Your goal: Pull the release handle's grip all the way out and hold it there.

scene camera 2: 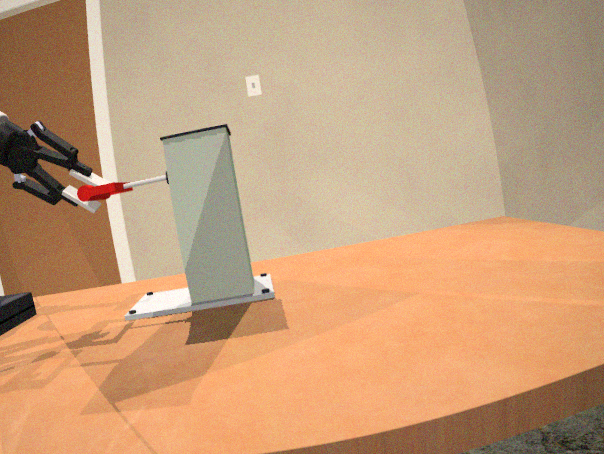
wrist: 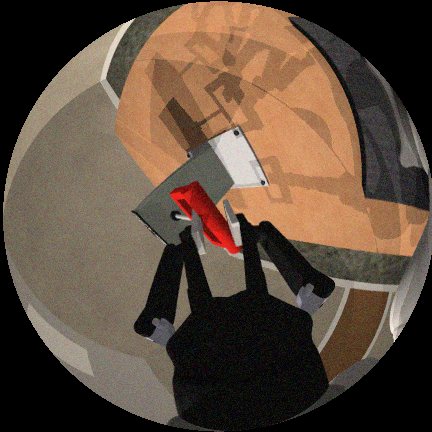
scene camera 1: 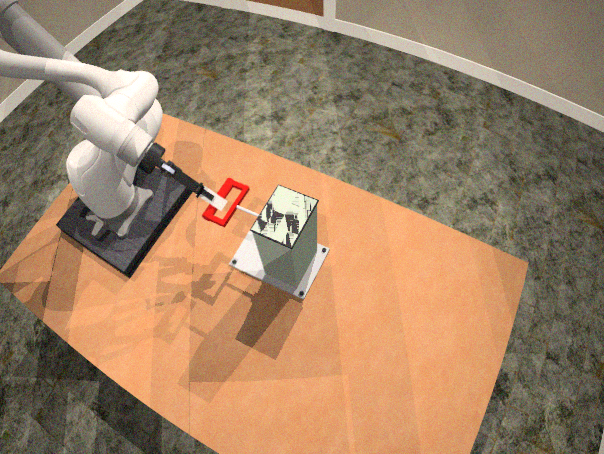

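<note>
The red rectangular grip [scene camera 1: 216, 220] [scene camera 2: 100, 191] [wrist: 207, 210] stands out from the tall grey-green housing [scene camera 1: 307, 240] [scene camera 2: 210, 215] [wrist: 200, 170] on a light rod [scene camera 1: 246, 210] [scene camera 2: 145, 182] [wrist: 182, 217]. A clear length of rod shows between the grip and the housing. My gripper [scene camera 1: 217, 201] [scene camera 2: 100, 194] [wrist: 211, 211] is shut on the grip's outer bar, with one pale finger pad above it and one below, tilted downward. The pads partly hide the bar in the wrist view. The rod's inner end is hidden in the housing.
The housing stands on a white base plate [scene camera 1: 245, 255] [scene camera 2: 165, 302] [wrist: 245, 160] with dark bolts, on the wooden table [scene camera 1: 400, 300] [scene camera 2: 400, 350]. The dark robot base plate [scene camera 1: 150, 220] [scene camera 2: 15, 310] [wrist: 350, 100] lies behind the gripper. A wall switch [scene camera 2: 253, 85] is in the background.
</note>
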